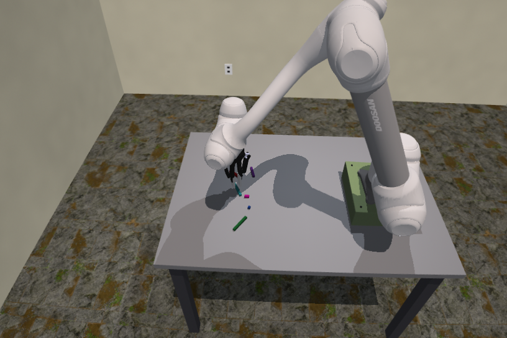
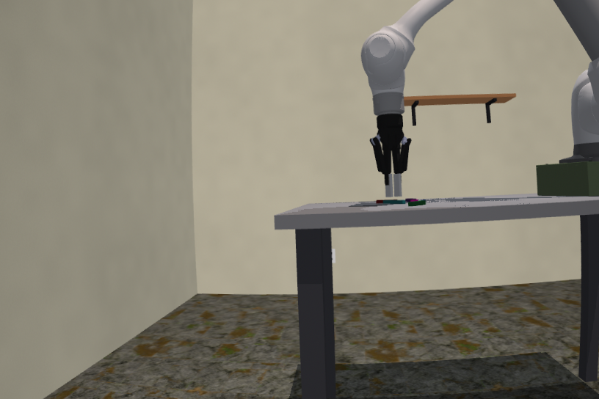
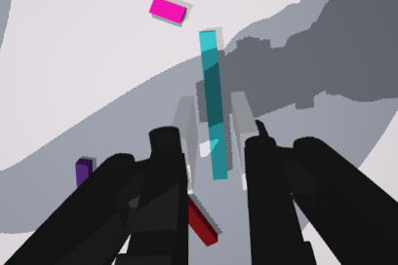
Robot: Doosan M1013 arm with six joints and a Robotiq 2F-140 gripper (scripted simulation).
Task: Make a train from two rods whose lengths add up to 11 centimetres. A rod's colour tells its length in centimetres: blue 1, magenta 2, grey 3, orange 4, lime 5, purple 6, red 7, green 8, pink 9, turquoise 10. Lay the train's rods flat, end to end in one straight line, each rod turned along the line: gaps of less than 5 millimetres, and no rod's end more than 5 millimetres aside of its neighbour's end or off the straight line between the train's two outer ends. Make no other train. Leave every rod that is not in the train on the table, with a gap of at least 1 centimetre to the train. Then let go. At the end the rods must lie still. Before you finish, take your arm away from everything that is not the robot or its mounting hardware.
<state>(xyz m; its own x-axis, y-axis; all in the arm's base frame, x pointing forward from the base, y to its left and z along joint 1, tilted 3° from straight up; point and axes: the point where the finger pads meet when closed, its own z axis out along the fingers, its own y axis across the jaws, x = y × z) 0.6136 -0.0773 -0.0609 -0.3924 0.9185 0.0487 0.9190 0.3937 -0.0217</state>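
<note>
My gripper is now 5 cm above the turquoise rod. Also, from my hand: magenta rod 5 cm behind, 5 cm to the left, 5 cm below; then purple rod 7 cm behind, 10 cm to the right, 5 cm below; then red rod 1 cm ahead, 8 cm to the right, 5 cm below.
</note>
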